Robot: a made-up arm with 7 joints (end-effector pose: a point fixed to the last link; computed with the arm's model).
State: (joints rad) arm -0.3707 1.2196 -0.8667 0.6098 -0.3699 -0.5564 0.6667
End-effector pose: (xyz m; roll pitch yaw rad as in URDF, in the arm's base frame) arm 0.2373 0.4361 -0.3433 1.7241 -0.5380 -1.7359
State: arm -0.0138 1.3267 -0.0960 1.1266 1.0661 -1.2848 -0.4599
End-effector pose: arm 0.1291 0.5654 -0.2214 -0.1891 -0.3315 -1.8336
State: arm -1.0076 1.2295 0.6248 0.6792 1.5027 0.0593 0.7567
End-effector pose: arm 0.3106 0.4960 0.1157 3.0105 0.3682 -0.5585
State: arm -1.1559 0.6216 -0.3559 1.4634 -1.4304 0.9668 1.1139
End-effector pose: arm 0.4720 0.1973 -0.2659 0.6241 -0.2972 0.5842
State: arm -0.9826 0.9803 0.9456 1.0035 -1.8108 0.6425 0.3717
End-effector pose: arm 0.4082 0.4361 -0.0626 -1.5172 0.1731 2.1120
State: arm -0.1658 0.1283 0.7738 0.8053 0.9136 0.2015 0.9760
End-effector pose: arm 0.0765 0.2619 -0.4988 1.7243 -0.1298 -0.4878
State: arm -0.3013 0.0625 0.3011 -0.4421 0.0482 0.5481 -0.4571
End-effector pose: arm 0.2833 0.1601 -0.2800 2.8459 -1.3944 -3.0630
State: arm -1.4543 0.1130 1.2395 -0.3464 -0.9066 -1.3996 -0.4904
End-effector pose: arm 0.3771 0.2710 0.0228 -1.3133 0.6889 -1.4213
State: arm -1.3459 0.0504 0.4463 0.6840 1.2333 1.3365 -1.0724
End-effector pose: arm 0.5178 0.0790 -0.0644 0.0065 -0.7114 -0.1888
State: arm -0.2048 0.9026 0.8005 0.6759 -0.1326 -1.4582 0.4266
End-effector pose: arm 0.1897 0.5194 -0.1684 3.0796 0.1661 -2.1662
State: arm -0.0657 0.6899 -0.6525 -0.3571 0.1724 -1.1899 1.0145
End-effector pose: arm 0.1544 0.0633 -0.3278 -2.8292 -0.3033 2.7029
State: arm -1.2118 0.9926 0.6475 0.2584 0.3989 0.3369 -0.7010
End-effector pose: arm 0.3604 0.4315 0.1384 2.3618 -0.6402 -2.0478
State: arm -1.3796 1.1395 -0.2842 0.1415 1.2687 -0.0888 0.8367
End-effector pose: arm 0.4642 0.2287 0.1911 -2.7458 0.9987 -1.0833
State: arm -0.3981 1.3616 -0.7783 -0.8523 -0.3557 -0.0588 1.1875
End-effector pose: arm 0.2179 0.1713 -0.2203 2.6110 -0.7708 -2.6960
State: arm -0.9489 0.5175 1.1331 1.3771 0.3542 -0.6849 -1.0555
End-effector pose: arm 0.4309 0.3628 -0.3268 2.9424 -1.1765 2.9769
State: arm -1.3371 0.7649 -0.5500 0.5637 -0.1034 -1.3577 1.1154
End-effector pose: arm 0.5726 0.0947 0.0084 -2.9025 0.3795 3.0712
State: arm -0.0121 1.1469 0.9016 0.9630 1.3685 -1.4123 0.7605
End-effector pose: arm 0.1167 0.5804 -0.1519 1.6895 0.1091 -2.0636
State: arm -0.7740 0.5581 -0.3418 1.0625 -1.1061 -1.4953 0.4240
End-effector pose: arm 0.4403 0.2497 -0.3399 -2.4829 -0.4069 -2.7915
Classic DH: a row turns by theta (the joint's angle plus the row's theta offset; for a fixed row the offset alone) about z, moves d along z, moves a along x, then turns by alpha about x. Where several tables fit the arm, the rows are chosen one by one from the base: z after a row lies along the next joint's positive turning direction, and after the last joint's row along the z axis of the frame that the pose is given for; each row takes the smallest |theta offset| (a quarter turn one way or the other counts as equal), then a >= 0, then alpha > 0; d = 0 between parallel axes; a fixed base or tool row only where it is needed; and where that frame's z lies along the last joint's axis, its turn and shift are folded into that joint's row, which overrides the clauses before.
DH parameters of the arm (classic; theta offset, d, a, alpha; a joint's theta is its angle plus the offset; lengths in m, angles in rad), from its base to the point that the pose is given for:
base (fixed): -0.071 0.0311 0.0189 -1.3004
joint 1: -1.3111 0.0638 -0.0614 -1.5708
joint 2: 1.2915 -0.0112 0.0125 1.5708
joint 3: 1.5708 -0.3091 0.0463 -1.5708
joint 4: 1.5708 -0.0129 0.0156 1.5708
joint 5: 0 0.1932 -0.0003 -1.5708
joint 6: -1.5708 0.0169 0.0605 1.5708
joint 7: -1.5706 -0.0354 -0.0086 1.8209
tool (fixed): 1.5709 0.0214 0 0

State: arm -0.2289 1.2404 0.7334 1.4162 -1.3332 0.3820 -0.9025
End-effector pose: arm 0.0876 0.5720 -0.2374 -1.8536 -0.7402 2.4145
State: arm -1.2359 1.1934 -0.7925 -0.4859 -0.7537 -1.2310 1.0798
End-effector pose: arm 0.4006 0.0758 0.0204 -2.8211 0.1725 2.3769
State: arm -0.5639 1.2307 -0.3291 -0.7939 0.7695 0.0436 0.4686
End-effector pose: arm 0.3026 0.1756 -0.0552 2.1802 0.6589 -2.6598
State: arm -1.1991 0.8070 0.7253 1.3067 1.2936 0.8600 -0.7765
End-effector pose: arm 0.4202 0.4212 -0.0949 0.4452 -0.4076 -0.0700
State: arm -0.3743 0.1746 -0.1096 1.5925 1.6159 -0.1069 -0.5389
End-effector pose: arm 0.1527 0.1573 -0.5475 -0.4807 -0.1483 -1.7020
